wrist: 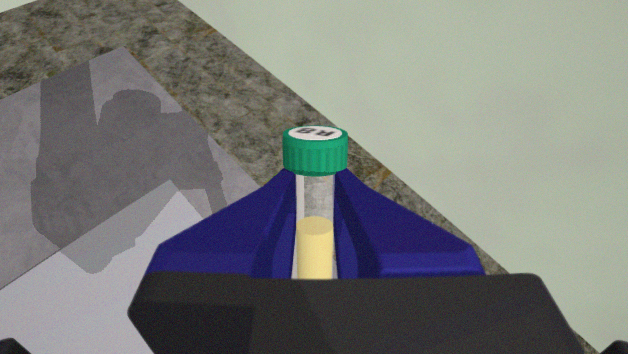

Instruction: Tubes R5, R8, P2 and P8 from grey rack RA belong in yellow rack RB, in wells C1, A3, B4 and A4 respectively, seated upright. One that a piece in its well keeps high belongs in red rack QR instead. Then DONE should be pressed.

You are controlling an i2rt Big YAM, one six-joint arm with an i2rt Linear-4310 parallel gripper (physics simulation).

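Places are measured from the arm's base along level axes (x ahead, y left, z up), in metres.
Pixels of known places: gripper, fingertip midpoint: [314, 176].
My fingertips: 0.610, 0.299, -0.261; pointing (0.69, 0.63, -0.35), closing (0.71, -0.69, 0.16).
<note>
Behind a point stands the place of what it marks, as x, y, z.
My gripper [314, 176] {0.610, 0.299, -0.260} is shut on tube R8 [315, 200] {0.599, 0.289, -0.253}, just below its cap. The tube has a green ribbed cap with a white label on top that reads R8, a clear wall and pale yellow contents. It is in the middle of the wrist view, between the two blue fingers, and its lower part is hidden behind the dark gripper body. The grey rack RA, the yellow rack RB, the red rack QR and the DONE button do not show in this view.
A white surface [100, 305] {0.483, 0.386, -0.444} lies at the lower left on a grey table top [15, 135] {0.484, 0.621, -0.447}. The arm's shadow falls across both. A mottled stone-like floor [220, 70] runs diagonally past the table's edge, with a pale green area [475, 110] at the right.
</note>
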